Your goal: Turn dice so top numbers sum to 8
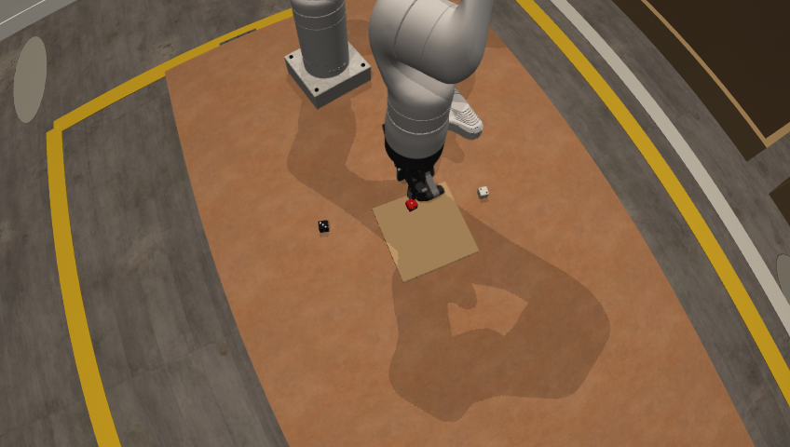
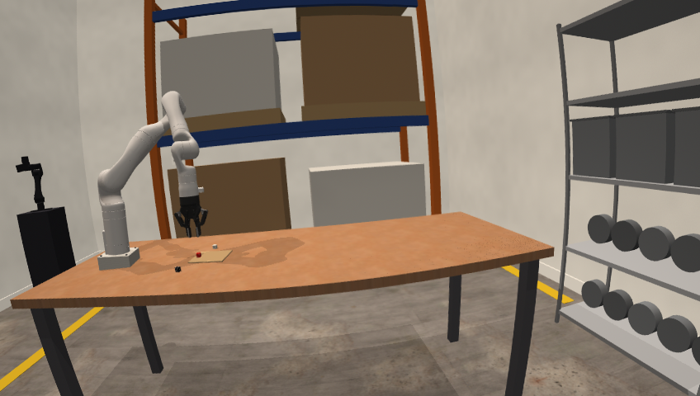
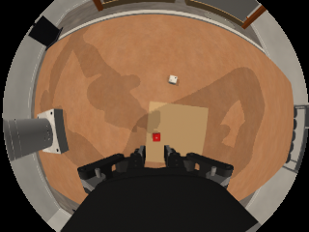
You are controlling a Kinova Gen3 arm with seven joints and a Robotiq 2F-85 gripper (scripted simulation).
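The white die is 12 cm to the left of my hand, 10 cm below it and 6 cm ahead of it. Also, from my hand: black die: 14 cm to the right, 10 cm below, 5 cm behind; then red die: 9 cm below, 1 cm to the left; then tan mat: 10 cm below, 5 cm ahead.
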